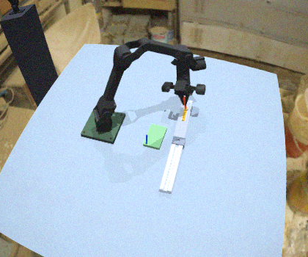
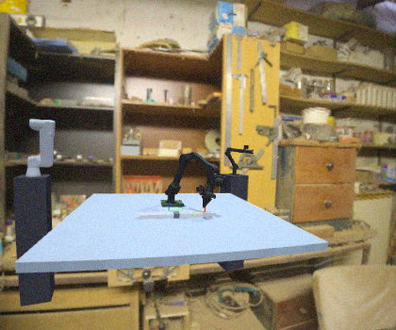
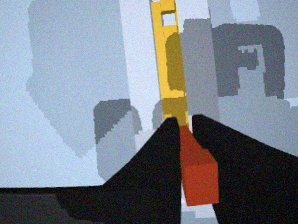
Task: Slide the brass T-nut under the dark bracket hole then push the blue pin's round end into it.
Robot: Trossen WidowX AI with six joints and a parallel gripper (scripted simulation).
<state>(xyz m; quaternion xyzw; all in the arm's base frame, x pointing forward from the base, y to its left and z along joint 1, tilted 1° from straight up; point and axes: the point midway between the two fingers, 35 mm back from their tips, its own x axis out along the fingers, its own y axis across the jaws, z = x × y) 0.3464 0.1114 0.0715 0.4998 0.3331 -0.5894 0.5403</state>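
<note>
Now: gripper tip 150 mm past the blue pin, 180 mm to the left of it and 30 mm above it. Round my gripper tip: aluminum rail 20 mm behind, 170 mm to the right, 30 mm below; then green tray 140 mm behind, 160 mm to the right, 50 mm below.
</note>
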